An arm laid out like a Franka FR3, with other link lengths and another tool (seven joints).
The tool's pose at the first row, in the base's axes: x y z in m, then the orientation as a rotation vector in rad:
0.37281 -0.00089 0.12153 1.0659 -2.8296 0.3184
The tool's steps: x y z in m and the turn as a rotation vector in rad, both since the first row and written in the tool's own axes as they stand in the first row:
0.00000 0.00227 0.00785 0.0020 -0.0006 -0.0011
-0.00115 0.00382 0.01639 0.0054 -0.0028 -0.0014
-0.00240 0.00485 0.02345 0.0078 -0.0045 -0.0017
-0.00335 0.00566 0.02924 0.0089 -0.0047 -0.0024
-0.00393 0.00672 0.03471 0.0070 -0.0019 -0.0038
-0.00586 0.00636 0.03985 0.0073 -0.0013 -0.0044
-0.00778 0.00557 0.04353 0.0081 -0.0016 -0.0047
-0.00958 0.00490 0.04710 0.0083 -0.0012 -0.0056
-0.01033 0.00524 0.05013 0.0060 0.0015 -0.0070
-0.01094 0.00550 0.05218 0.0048 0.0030 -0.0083
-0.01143 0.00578 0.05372 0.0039 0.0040 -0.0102
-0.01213 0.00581 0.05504 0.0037 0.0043 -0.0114
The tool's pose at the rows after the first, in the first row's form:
0.37115 -0.00103 0.11353 1.0681 -2.8297 0.3209
0.37081 -0.00112 0.10478 1.0702 -2.8319 0.3249
0.37091 -0.00119 0.09754 1.0718 -2.8336 0.3276
0.37097 -0.00132 0.09162 1.0731 -2.8335 0.3290
0.37059 -0.00143 0.08603 1.0734 -2.8299 0.3274
0.37217 -0.00164 0.08076 1.0740 -2.8290 0.3280
0.37405 -0.00183 0.07699 1.0747 -2.8292 0.3290
0.37577 -0.00199 0.07332 1.0758 -2.8283 0.3294
0.37605 -0.00196 0.07019 1.0760 -2.8247 0.3271
0.37629 -0.00185 0.06805 1.0769 -2.8225 0.3260
0.37644 -0.00168 0.06643 1.0789 -2.8203 0.3249
0.37692 -0.00151 0.06502 1.0803 -2.8192 0.3247

